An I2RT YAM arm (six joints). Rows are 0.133 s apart.
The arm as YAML. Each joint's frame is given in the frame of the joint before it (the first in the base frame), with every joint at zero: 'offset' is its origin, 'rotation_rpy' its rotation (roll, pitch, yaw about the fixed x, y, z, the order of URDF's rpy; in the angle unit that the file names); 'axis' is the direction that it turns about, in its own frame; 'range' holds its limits. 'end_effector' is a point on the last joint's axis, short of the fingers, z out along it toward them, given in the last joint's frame.
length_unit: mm
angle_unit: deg
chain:
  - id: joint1
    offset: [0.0, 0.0, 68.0]
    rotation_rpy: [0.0, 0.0, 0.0]
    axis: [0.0, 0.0, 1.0]
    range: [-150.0, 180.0]
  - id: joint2
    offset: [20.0, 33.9, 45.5]
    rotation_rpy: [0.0, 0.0, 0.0]
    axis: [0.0, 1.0, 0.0]
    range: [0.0, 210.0]
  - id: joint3
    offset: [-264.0, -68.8, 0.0]
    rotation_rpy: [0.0, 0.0, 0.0]
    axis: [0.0, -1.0, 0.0]
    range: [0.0, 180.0]
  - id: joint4
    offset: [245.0, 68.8, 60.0]
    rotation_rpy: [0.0, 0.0, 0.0]
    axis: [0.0, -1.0, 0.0]
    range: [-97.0, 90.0]
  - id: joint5
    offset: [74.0, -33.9, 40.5]
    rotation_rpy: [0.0, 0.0, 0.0]
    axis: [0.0, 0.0, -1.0]
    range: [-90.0, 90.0]
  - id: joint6
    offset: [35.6, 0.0, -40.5]
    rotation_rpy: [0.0, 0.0, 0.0]
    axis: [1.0, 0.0, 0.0]
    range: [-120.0, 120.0]
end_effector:
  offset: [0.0, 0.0, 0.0]
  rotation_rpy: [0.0, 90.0, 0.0]
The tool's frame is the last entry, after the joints.
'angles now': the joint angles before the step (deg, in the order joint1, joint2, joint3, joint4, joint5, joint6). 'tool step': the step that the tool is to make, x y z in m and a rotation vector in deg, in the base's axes. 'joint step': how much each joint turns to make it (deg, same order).
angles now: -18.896 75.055 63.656 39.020 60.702 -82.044
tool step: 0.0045 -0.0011 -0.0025 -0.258 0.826 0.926
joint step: 0.019 0.794 0.163 0.001 -1.041 -0.077
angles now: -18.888 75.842 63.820 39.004 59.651 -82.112
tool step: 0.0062 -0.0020 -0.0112 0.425 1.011 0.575
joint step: -0.008 1.120 -1.188 0.666 -0.490 0.637
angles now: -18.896 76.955 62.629 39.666 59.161 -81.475
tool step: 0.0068 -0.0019 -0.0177 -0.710 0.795 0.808
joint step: 0.008 1.710 -2.848 4.847 -1.122 -0.949
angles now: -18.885 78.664 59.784 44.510 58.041 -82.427
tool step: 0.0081 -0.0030 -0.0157 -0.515 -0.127 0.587
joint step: -0.089 2.420 -1.819 4.694 -0.803 -0.199
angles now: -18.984 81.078 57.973 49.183 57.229 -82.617
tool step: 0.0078 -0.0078 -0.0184 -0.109 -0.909 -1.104
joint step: -0.842 3.417 -1.566 5.780 0.323 0.114
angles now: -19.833 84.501 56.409 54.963 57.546 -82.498
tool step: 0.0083 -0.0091 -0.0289 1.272 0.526 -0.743
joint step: -0.974 3.924 -2.331 3.723 0.228 1.890
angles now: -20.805 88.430 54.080 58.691 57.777 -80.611
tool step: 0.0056 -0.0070 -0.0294 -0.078 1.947 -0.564
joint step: -0.793 4.328 -2.666 6.175 -0.525 -1.149
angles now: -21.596 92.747 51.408 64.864 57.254 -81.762
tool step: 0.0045 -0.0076 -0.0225 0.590 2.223 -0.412
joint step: -0.920 3.544 -1.191 2.564 -0.580 -0.132
